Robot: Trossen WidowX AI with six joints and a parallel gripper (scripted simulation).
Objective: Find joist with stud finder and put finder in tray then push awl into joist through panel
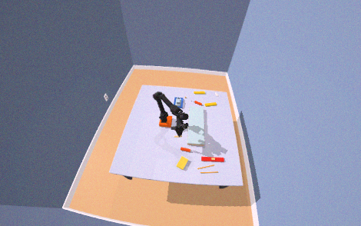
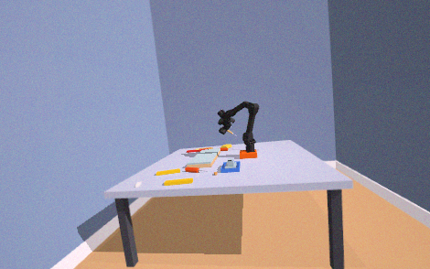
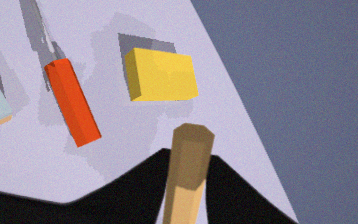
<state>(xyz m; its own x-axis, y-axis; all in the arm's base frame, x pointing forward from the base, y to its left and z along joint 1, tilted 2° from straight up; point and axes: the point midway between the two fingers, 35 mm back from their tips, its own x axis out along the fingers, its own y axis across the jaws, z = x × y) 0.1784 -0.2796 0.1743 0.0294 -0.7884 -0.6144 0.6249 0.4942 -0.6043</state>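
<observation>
Now: the awl 4 cm behind my gripper tip, 3 cm below it and 2 cm to the left of it. Also, from my gripper tip: blue tray: 61 cm to the left, 19 cm below; red level: 34 cm ahead, 19 cm below, 16 cm to the right; yellow block: 19 cm to the right, 19 cm below, 3 cm ahead.
</observation>
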